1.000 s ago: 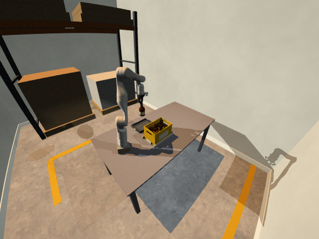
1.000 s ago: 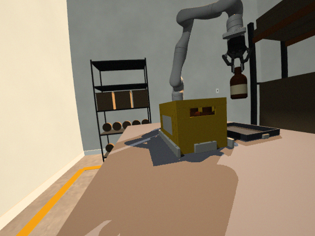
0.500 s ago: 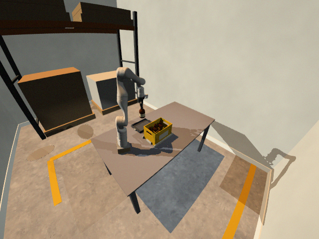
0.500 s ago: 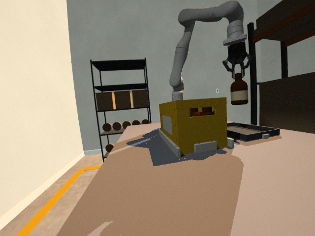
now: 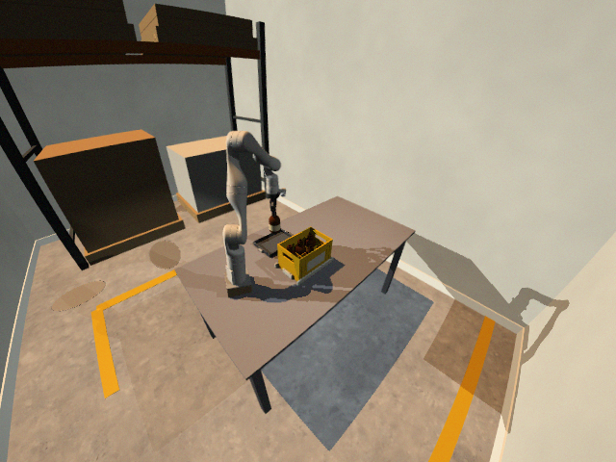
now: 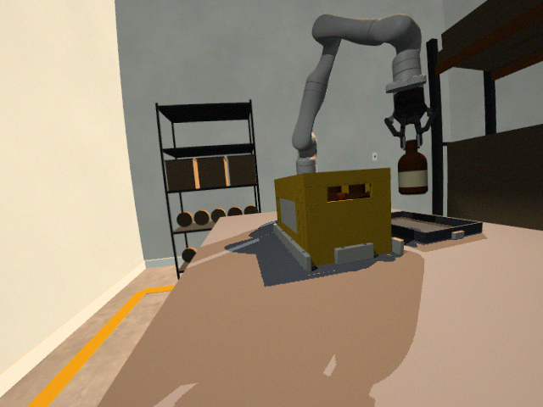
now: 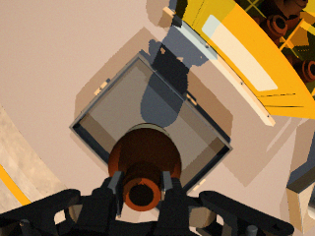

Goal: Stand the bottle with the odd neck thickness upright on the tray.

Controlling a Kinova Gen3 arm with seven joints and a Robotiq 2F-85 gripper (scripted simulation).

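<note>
The brown bottle lies 70 mm below my hand. Round my hand: dark tray: 240 mm below; yellow crate: 290 mm to the right, 170 mm below.
</note>
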